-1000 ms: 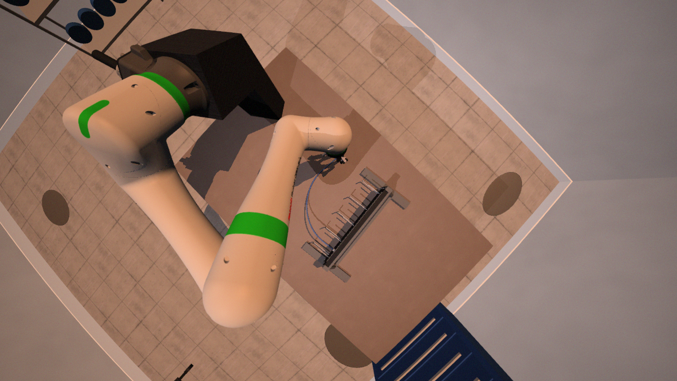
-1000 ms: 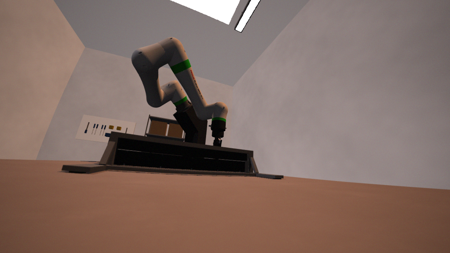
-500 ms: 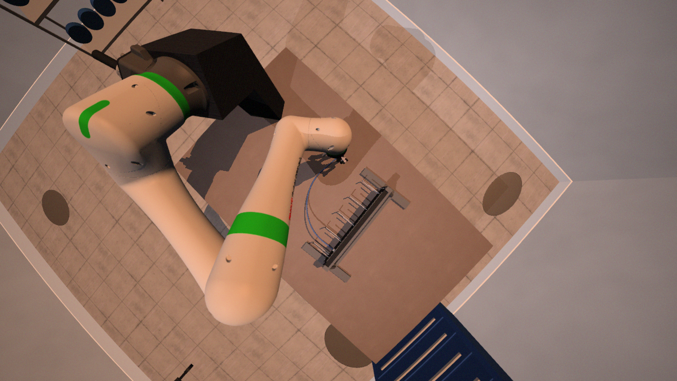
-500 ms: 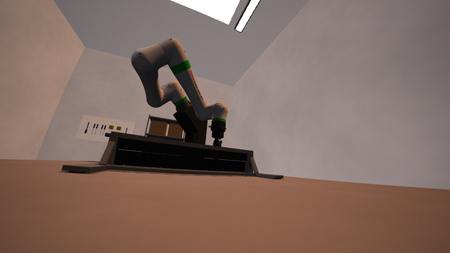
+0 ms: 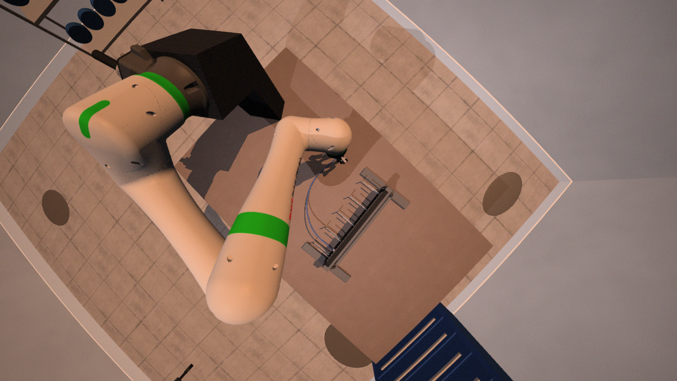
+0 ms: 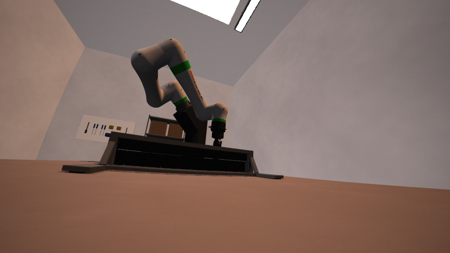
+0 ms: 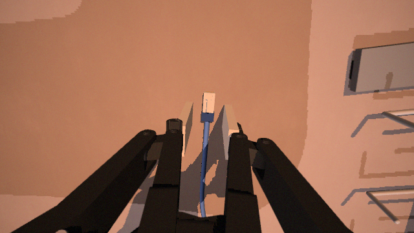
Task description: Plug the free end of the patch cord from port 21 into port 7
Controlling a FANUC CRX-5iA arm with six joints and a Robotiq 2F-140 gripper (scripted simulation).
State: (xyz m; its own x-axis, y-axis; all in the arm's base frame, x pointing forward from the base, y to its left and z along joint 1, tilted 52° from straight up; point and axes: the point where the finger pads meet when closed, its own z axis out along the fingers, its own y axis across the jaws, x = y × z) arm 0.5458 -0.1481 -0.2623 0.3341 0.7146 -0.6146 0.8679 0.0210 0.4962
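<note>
Now: hand 10 mm short of the plug, 10 mm to the right of it and 30 mm above it.
</note>
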